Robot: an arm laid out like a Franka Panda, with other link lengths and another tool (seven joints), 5 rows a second.
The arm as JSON. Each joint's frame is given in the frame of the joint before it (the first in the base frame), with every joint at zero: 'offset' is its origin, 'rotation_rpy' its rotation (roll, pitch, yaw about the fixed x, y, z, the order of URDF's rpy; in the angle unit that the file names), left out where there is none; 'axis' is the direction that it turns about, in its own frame. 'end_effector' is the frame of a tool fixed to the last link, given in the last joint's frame.
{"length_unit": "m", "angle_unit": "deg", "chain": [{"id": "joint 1", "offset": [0.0, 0.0, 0.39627], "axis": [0.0, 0.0, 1.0]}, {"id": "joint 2", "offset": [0.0, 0.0, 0.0], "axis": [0.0, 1.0, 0.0]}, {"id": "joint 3", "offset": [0.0, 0.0, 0.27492], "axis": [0.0, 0.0, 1.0]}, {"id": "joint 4", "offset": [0.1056, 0.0, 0.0], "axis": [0.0, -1.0, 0.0]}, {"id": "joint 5", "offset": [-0.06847, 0.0, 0.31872], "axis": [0.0, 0.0, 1.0]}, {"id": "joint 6", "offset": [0.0, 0.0, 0.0], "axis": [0.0, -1.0, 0.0]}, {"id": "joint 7", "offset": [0.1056, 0.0, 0.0], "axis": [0.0, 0.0, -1.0]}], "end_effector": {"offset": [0.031, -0.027, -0.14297], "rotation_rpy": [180.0, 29.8, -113.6]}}
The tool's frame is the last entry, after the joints.
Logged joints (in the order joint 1, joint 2, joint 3, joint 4, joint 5, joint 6, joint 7), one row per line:
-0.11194, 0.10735, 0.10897, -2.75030, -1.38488, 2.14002, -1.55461
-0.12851, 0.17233, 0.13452, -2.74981, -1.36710, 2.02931, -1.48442
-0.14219, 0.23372, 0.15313, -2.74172, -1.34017, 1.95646, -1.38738
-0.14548, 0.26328, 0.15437, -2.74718, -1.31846, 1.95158, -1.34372
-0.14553, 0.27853, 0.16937, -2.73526, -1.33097, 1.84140, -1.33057
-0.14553, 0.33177, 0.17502, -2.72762, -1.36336, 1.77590, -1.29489
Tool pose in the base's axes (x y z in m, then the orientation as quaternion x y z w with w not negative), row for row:
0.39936, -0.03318, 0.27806, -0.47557, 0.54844, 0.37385, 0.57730
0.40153, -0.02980, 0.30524, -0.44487, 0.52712, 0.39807, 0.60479
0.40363, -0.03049, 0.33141, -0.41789, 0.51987, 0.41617, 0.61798
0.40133, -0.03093, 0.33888, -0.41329, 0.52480, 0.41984, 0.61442
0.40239, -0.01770, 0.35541, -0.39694, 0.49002, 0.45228, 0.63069
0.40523, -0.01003, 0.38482, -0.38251, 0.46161, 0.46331, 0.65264
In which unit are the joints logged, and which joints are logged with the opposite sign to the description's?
The joints are logged in radians. Opposite sign: joint 2, joint 3, joint 5.
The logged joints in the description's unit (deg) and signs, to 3 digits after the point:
-6.414, -6.151, -6.244, -157.581, 79.348, 122.614, -89.073
-7.363, -9.874, -7.707, -157.553, 78.329, 116.271, -85.051
-8.147, -13.391, -8.774, -157.089, 76.786, 112.097, -79.491
-8.335, -15.085, -8.845, -157.402, 75.542, 111.817, -76.989
-8.338, -15.959, -9.704, -156.719, 76.259, 105.504, -76.236
-8.338, -19.009, -10.028, -156.281, 78.115, 101.752, -74.192

